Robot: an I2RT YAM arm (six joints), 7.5 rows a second.
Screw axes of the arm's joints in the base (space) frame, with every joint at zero. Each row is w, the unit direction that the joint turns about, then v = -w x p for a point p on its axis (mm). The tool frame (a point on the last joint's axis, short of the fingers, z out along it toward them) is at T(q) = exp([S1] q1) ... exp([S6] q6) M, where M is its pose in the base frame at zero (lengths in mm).
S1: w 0 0 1 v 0 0 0
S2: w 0 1 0 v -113.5 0 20
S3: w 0 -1 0 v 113.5 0 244
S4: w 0 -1 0 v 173.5 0 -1
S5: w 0 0 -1 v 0 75 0
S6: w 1 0 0 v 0 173.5 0
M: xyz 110.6 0 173.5 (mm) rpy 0 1.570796 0 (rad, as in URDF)
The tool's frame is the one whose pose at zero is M.
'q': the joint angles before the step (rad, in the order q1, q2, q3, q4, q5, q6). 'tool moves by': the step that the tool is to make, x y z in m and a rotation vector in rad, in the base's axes. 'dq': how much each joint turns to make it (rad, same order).
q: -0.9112, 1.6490, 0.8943, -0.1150, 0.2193, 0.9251
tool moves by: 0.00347, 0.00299, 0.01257, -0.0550, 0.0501, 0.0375
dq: 0.0184, -0.0290, 0.0153, -0.0169, 0.0429, -0.0644
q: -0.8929, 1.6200, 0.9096, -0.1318, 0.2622, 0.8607
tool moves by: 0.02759, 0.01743, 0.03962, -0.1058, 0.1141, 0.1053
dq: 0.1087, -0.0476, 0.1056, -0.1165, 0.1164, -0.1088
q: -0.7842, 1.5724, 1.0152, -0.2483, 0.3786, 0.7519
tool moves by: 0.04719, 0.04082, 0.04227, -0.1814, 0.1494, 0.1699
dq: 0.1993, -0.0170, 0.1243, -0.0661, 0.1840, -0.1671
